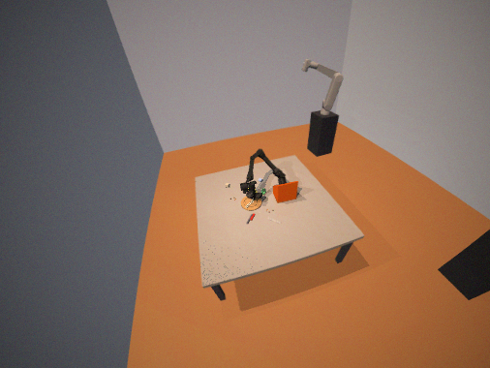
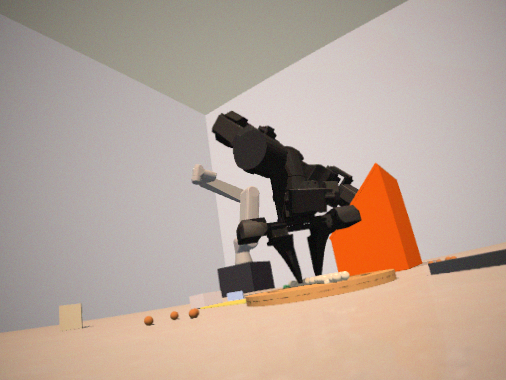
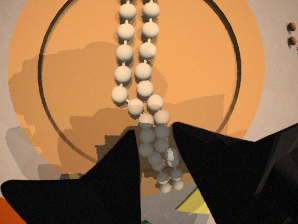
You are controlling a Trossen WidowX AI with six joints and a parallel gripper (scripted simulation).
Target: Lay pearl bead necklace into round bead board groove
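My gripper tip is now 30 mm short of the round wooden bead board, 20 mm to the right of it and 10 mm above it. From my gripper tip the other things lie so: tan cube: 190 mm ahead, 310 mm to the right; yellow flat piece: 30 mm behind, 150 mm to the right, 10 mm below; red-handled tool: 80 mm ahead, 200 mm to the left, 10 mm below.
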